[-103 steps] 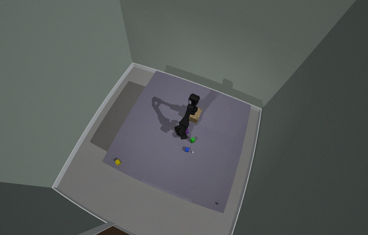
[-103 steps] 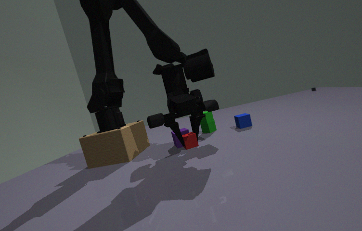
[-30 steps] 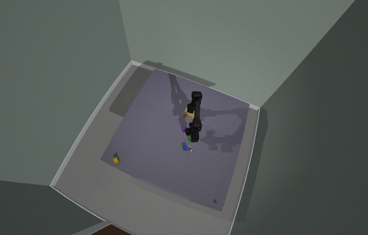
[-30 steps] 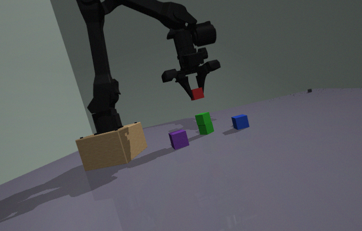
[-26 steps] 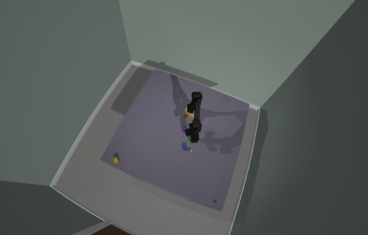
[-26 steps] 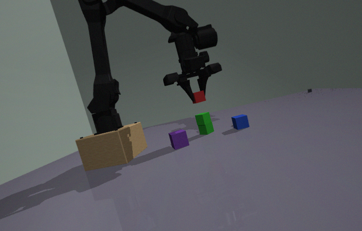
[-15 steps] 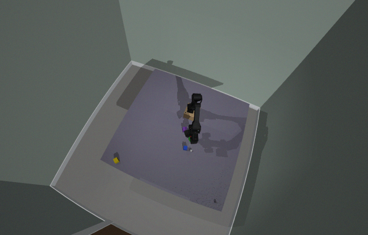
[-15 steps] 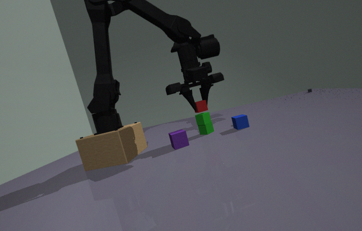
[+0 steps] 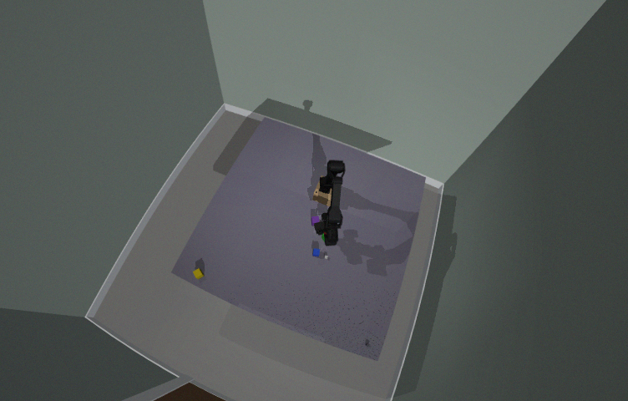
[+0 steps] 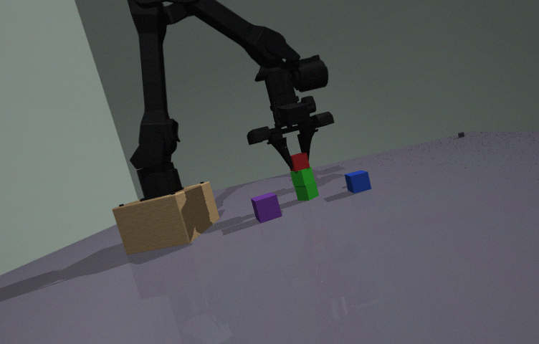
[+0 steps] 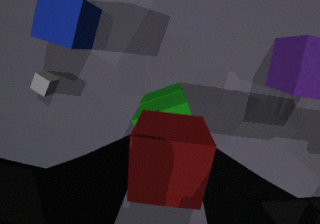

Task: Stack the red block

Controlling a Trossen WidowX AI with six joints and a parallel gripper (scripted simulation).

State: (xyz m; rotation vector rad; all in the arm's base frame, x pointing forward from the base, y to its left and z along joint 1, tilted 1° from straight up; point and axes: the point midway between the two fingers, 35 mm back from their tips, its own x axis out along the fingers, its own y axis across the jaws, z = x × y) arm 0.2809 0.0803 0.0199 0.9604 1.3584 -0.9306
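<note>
Right now the red block is 10 mm above my gripper tip. From my gripper tip the other things lie so: tiny white piece 120 mm ahead, 30 mm to the left, 70 mm below; blue block 110 mm ahead, 30 mm to the right, 60 mm below; purple block 80 mm behind, 90 mm to the right, 50 mm below.
</note>
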